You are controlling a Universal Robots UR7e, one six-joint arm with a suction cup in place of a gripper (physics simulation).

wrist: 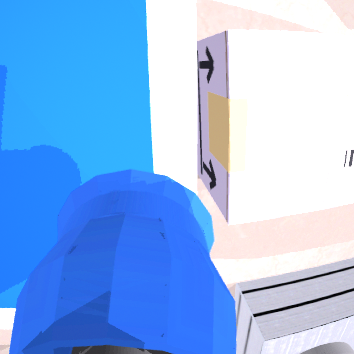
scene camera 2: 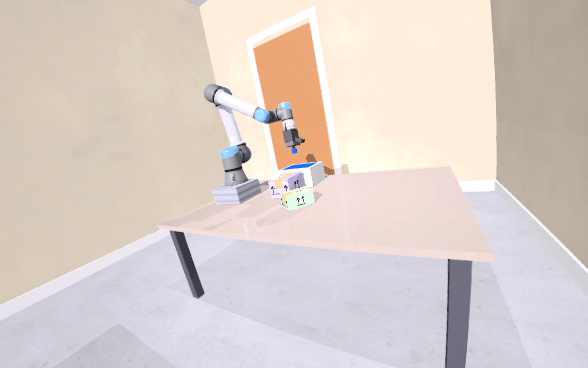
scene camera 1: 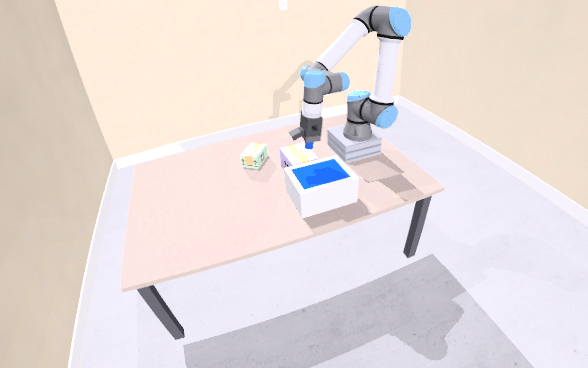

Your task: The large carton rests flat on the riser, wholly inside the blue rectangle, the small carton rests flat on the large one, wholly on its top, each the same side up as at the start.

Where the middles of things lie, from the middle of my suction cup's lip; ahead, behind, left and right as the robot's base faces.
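Large carton (wrist: 267, 100): my suction cup is 17 cm above it and 15 cm to the left of it.
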